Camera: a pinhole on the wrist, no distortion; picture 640 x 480 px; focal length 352.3 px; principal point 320.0 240.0 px. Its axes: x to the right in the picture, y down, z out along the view. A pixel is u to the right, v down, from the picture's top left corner.
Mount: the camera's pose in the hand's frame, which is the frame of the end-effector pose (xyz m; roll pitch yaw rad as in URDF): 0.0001 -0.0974 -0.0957 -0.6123 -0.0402 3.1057
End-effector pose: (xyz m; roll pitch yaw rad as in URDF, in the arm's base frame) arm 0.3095 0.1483 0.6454 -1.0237 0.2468 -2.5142
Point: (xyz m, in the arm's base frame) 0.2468 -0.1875 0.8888
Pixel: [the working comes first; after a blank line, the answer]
In the camera's frame: -0.1636 -0.2409 0.3901

172 22
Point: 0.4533 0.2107 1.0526
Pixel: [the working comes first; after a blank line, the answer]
In the camera's frame: 0.2533 -0.0099 0.3604

568 230
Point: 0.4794 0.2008 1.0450
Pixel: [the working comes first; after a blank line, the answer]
In the camera's frame: 0.2676 -0.0351 0.3594

582 206
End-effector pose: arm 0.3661 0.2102 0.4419 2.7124 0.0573 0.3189
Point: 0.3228 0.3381 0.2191
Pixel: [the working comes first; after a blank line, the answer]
In the camera's frame: -0.0061 -0.0431 0.2658

312 183
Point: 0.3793 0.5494 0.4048
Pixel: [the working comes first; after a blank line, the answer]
In the camera's frame: -0.1282 0.1658 0.1116

outside the picture
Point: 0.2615 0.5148 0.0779
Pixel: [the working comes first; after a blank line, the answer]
In the camera's frame: -0.0176 0.1145 0.4388

306 332
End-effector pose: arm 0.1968 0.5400 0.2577 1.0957 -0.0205 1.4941
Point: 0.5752 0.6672 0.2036
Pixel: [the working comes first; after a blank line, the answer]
In the camera's frame: -0.1428 -0.1363 0.3960

193 119
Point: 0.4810 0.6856 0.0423
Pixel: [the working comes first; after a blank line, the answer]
In the camera's frame: -0.1606 0.0361 0.3239

145 279
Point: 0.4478 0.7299 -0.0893
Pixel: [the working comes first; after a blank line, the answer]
In the camera's frame: -0.2068 0.1700 0.3065

82 435
